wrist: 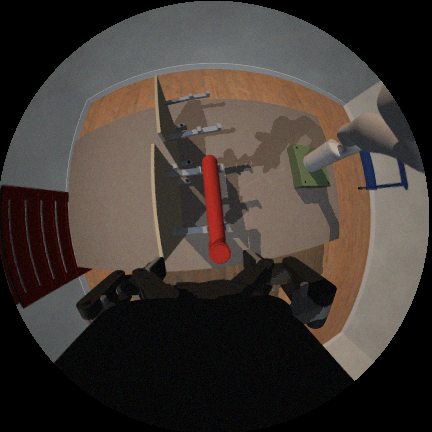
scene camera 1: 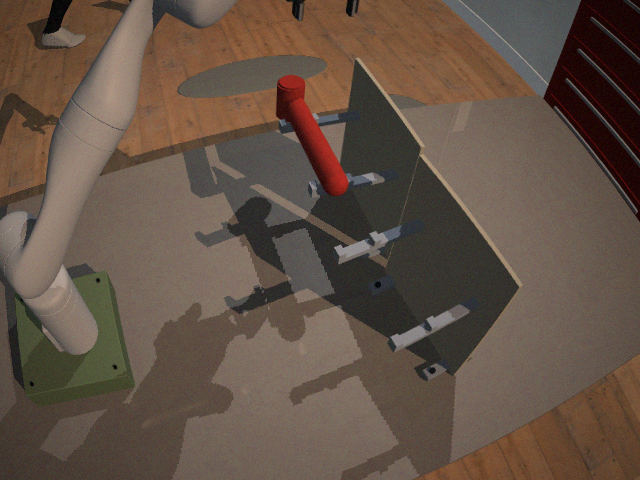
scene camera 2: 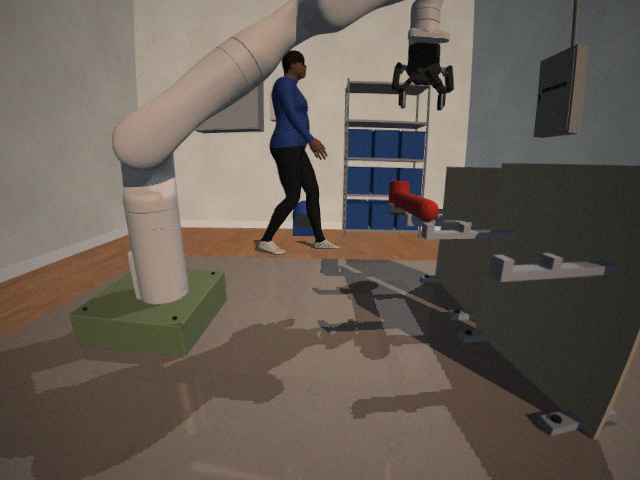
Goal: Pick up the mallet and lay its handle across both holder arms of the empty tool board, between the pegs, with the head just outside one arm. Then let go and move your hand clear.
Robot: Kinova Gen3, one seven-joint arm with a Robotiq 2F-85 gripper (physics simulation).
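Frame: origin at the arm's base, x ahead, y left, z up, level; centimetres.
Seen in the pictures: gripper, fingertip midpoint: (wrist: pixel 203 262) (scene camera 1: pixel 324 16) (scene camera 2: pixel 421 108); arm's base, origin of the base link: (wrist: pixel 309 163) (scene camera 1: pixel 76 332) (scene camera 2: pixel 165 292).
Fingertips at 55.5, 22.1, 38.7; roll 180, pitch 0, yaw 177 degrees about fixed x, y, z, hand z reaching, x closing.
Offsets run from my fingertips to a thing's middle, as dx, dy, dz.
The red mallet @(-3.5, -6.3, -22.6) (scene camera 1: pixel 317 147) (scene camera 2: pixel 413 204) (wrist: pixel 213 200) lies with its handle across both holder arms of the far tool board @(+3.8, -8.9, -29.6) (scene camera 1: pixel 374 134) (wrist: pixel 167 205), its head just outside the far arm. The empty tool board @(+2.6, -38.1, -29.3) (scene camera 1: pixel 454 253) (scene camera 2: pixel 568 217) stands beside it, nearer the scene cameras; its two pegged arms, the farther arm (scene camera 1: pixel 356 250) (wrist: pixel 187 133) and the nearer arm (scene camera 1: pixel 413 334) (scene camera 2: pixel 558 270) (wrist: pixel 187 98), hold nothing. My gripper (scene camera 2: pixel 421 102) (wrist: pixel 203 262) is open and empty, pointing down high above the mallet. It does not show in scene camera 1.
The arm's green base (scene camera 1: pixel 116 356) (scene camera 2: pixel 129 333) (wrist: pixel 298 162) stands across from the boards. A red drawer cabinet (scene camera 1: pixel 594 67) (wrist: pixel 37 250) stands behind the boards. A person (scene camera 2: pixel 289 113) and a shelf rack (scene camera 2: pixel 346 155) are in the background.
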